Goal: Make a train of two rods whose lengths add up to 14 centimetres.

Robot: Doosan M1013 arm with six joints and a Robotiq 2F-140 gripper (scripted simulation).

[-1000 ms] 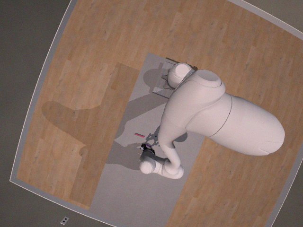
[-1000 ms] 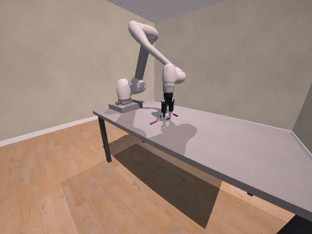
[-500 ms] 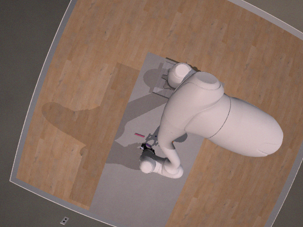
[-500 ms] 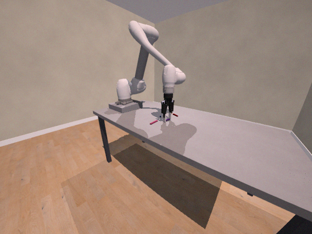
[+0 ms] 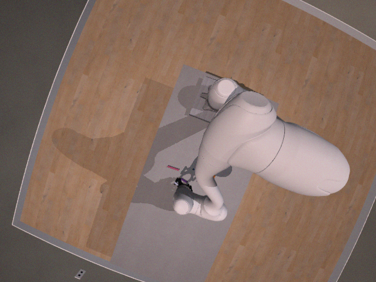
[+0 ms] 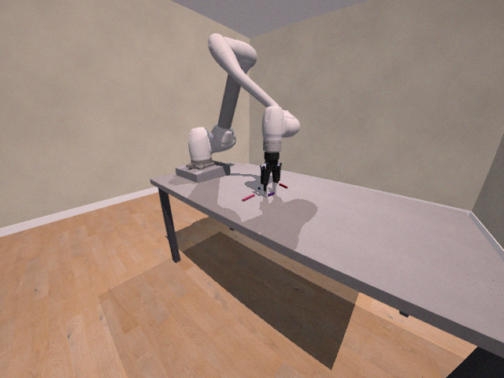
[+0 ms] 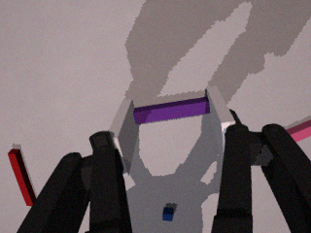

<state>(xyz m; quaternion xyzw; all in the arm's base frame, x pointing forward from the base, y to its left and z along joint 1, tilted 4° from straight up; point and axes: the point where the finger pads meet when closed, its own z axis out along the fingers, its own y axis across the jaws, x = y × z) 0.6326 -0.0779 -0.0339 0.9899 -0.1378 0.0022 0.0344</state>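
Now: hand 30 mm above the purple rod. The rest, counted from my hand: pink rod: 70 mm behind, 100 mm to the right, 30 mm below; green rod: 40 mm behind, 140 mm to the left, 30 mm below; small blue rod: 100 mm behind, 50 mm to the left, 30 mm below.
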